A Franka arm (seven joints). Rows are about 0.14 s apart.
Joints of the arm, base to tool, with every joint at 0 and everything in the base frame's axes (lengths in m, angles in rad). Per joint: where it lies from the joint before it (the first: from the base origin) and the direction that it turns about. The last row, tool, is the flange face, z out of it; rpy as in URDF.
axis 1: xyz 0 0 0.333 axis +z
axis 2: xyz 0 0 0 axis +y
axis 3: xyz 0 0 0.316 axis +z
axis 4: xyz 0.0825 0 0 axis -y
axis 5: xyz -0.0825 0 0.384 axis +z
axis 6: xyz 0 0 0 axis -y
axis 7: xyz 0.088 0 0 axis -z
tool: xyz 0 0 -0.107 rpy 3.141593 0 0
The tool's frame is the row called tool.
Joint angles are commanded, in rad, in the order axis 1, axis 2, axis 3, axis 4, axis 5, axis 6, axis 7. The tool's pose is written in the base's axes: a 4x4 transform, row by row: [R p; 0 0 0 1], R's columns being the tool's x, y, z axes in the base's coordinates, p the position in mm. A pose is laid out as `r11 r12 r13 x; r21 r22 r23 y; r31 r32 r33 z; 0 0 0 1`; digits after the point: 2 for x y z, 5 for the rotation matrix.
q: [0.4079, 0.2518, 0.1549, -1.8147, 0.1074, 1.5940, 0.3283]
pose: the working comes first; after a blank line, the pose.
Where each joint sits with the arm in this pose, in the base's axes (m; each line is computed from the numbers above, not from the rounded line before):
axis 1: 0.0000 0.0000 0.3330
axis 2: 0.0000 0.0000 0.3330
axis 3: 0.0723 0.0312 0.6390
axis 4: 0.1397 0.0742 0.6187
axis 5: 0.4576 0.2776 0.5098
axis 6: 0.4576 0.2776 0.5098
axis 7: 0.5234 0.3202 0.4700
the tool: 0.4746 0.3076 0.3756

0.86368 0.21405 -0.45633 474.62; 0.17947 -0.97661 -0.11841 307.57; -0.47100 0.02037 -0.88190 375.64; 0 0 0 1
